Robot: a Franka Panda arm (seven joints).
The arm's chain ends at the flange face. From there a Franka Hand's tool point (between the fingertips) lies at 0.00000 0.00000 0.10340 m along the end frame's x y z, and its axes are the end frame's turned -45 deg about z.
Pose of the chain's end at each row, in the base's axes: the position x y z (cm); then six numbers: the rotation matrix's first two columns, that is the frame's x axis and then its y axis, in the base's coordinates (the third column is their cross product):
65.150 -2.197 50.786 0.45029 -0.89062 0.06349 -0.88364 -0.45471 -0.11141
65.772 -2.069 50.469 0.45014 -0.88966 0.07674 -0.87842 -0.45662 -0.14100
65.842 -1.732 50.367 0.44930 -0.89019 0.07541 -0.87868 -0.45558 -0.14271
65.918 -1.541 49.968 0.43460 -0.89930 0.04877 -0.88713 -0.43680 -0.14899
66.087 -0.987 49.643 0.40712 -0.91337 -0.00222 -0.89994 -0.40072 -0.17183
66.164 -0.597 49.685 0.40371 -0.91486 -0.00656 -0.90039 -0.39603 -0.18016
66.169 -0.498 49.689 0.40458 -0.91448 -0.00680 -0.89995 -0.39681 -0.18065
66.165 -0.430 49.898 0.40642 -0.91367 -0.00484 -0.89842 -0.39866 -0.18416
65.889 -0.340 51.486 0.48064 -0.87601 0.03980 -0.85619 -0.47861 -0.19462
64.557 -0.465 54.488 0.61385 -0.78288 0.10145 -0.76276 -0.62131 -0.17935
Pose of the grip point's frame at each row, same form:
66.474 -2.258 40.531 0.94323 -0.30823 0.12367 -0.30642 -0.95129 -0.03388
67.431 -2.110 40.263 0.93943 -0.30621 0.15397 -0.30284 -0.95196 -0.04544
67.511 -1.754 40.163 0.93902 -0.30732 0.15423 -0.30362 -0.95160 -0.04759
67.524 -1.319 39.756 0.93460 -0.32704 0.13984 -0.31999 -0.94477 -0.07087
67.701 -0.243 39.457 0.92423 -0.36250 0.11993 -0.34848 -0.92920 -0.12307
67.841 0.216 39.514 0.92214 -0.36687 0.12275 -0.35121 -0.92694 -0.13203
67.849 0.321 39.519 0.92244 -0.36605 0.12293 -0.35028 -0.92722 -0.13255
67.885 0.389 39.735 0.92266 -0.36417 0.12680 -0.34790 -0.92796 -0.13364
67.849 0.275 41.352 0.94528 -0.28100 0.16576 -0.26555 -0.95786 -0.10947
66.661 -0.127 44.370 0.97341 -0.11425 0.19856 -0.10530 -0.99291 -0.05508

